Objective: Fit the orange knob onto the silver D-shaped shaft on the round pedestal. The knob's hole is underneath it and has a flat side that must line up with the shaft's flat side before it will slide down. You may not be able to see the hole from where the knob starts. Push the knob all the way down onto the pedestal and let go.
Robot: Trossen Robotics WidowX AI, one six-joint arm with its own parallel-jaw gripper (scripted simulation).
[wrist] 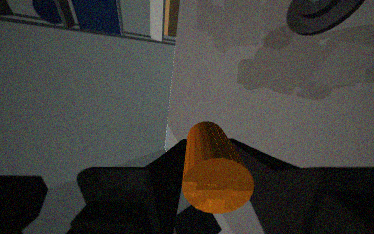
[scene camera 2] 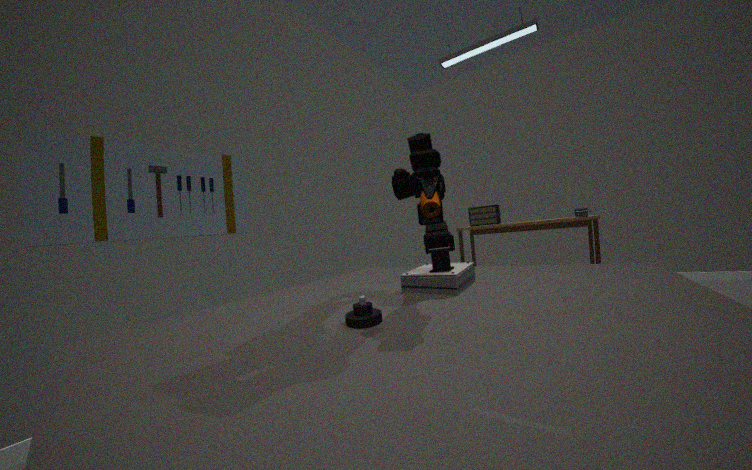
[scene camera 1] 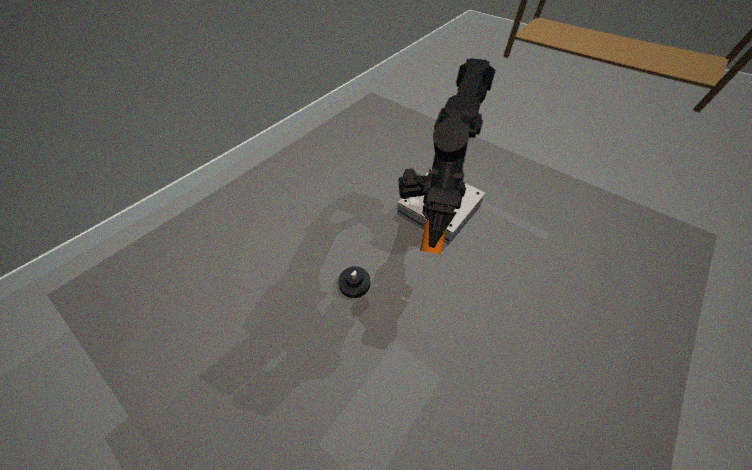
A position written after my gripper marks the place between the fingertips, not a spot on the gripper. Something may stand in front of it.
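Labels:
There's a knob [wrist: 215, 180], and it's held by my gripper [scene camera 1: 431, 247].

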